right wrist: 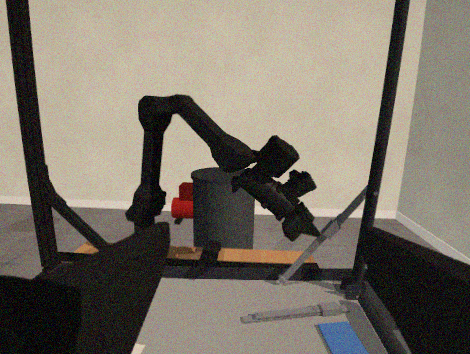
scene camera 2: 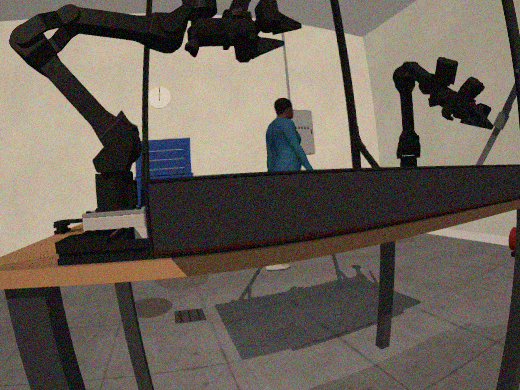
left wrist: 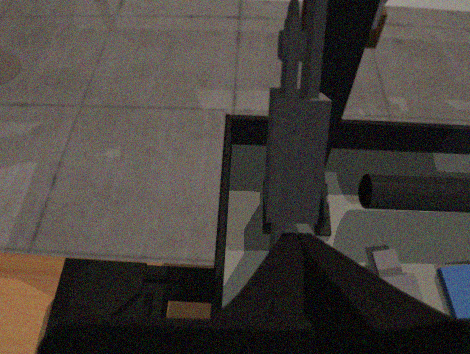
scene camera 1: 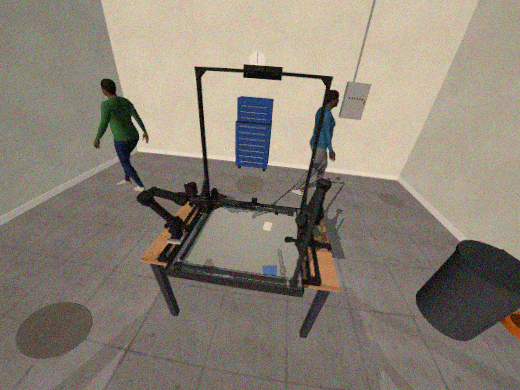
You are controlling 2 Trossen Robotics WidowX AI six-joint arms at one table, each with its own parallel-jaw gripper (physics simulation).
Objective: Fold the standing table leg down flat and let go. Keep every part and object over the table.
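Frame: origin at the left arm's base, x back, y right, z up, level; metres.
Where they show: left gripper, between the fingertips: (right wrist: pixel 318 235) (scene camera 2: pixel 492 127) (left wrist: pixel 295 247); right gripper, between the fingertips: (right wrist: pixel 265 234) (scene camera 2: pixel 292 35) (scene camera 1: pixel 225 200); right arm's base, origin of its link: (scene camera 2: pixel 116 209) (scene camera 1: pixel 177 235).
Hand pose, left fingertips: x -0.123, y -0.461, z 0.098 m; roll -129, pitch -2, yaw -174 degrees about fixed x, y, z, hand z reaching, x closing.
Note:
Things, the pixels of their top centre, and the offset from my left fingertips. "*": a spot on its surface instead. Level surfaces: height alone.
- grey sliding brace, centre of its top: (left wrist: pixel 303 105) (right wrist: pixel 331 220) (scene camera 2: pixel 500 112) dx +0.003, dy -0.025, dz +0.034 m
- pale panel, height of its surface: dz -0.138 m
- folded grey brace, centre of its top: (right wrist: pixel 296 308) (scene camera 1: pixel 280 260) dx -0.099, dy +0.048, dz -0.114 m
- blue card, centre of its top: (right wrist: pixel 342 337) (scene camera 1: pixel 269 269) dx -0.156, dy -0.028, dz -0.124 m
- white tag, a spot on its surface: (scene camera 1: pixel 267 226) * dx -0.232, dy +0.359, dz -0.142 m
The standing table leg (scene camera 1: pixel 300 265) (scene camera 2: pixel 510 42) (left wrist: pixel 350 50) (right wrist: pixel 381 150) is a dark upright post at the panel's near right corner. A grey sliding brace (scene camera 2: pixel 500 121) (left wrist: pixel 297 160) (right wrist: pixel 327 231) slants from the leg down to the pale panel (scene camera 1: pixel 225 245) (right wrist: pixel 200 310). My left gripper (scene camera 2: pixel 492 127) (left wrist: pixel 295 247) (right wrist: pixel 318 235) is shut and empty. Its tips are close to the brace's thick collar; whether they touch it is unclear. My right gripper (scene camera 2: pixel 295 35) (right wrist: pixel 265 234) is open and empty, raised over the table's other side.
A folded grey brace (right wrist: pixel 295 313), a blue card (scene camera 1: pixel 269 270) (left wrist: pixel 457 290) (right wrist: pixel 342 336) and a white tag (scene camera 1: pixel 267 226) lie on the panel. A dark round bar (left wrist: pixel 420 192) lies low at right. The tall camera frame (scene camera 1: pixel 203 130) (scene camera 2: pixel 345 85) (right wrist: pixel 30 150) stands along the back.

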